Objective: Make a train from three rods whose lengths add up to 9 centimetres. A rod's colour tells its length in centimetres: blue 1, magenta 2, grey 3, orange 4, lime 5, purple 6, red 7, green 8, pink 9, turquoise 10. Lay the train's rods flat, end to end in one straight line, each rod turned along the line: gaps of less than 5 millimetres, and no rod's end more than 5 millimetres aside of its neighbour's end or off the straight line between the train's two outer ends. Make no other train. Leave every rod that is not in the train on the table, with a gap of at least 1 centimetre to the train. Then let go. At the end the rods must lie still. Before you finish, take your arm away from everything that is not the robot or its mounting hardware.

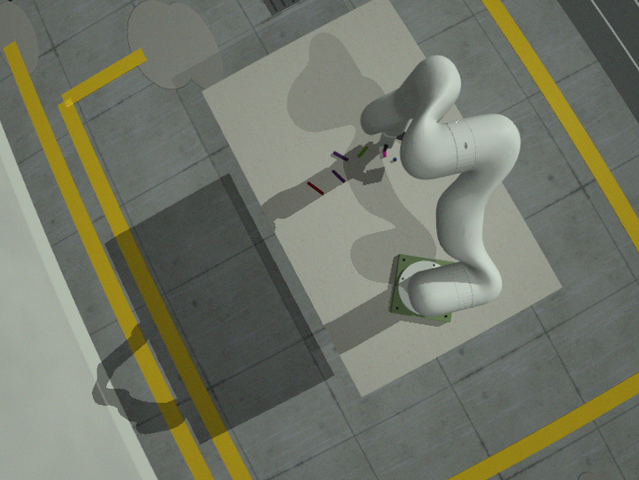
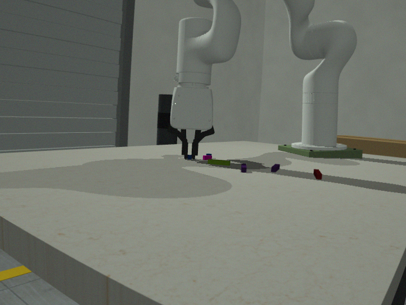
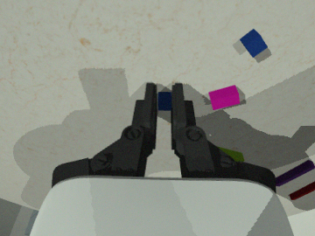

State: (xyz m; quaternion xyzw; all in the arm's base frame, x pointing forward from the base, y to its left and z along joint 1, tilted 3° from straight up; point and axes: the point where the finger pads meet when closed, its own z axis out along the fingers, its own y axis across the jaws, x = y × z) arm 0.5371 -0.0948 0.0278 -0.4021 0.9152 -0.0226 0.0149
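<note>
The magenta rod lies 40 mm behind my hand, 30 mm to the left of it and 20 mm below it. The rest, counted from my hand: lime rod: 100 mm to the left, 20 mm below; red rod: 310 mm to the left, 50 mm behind, 20 mm below.
</note>
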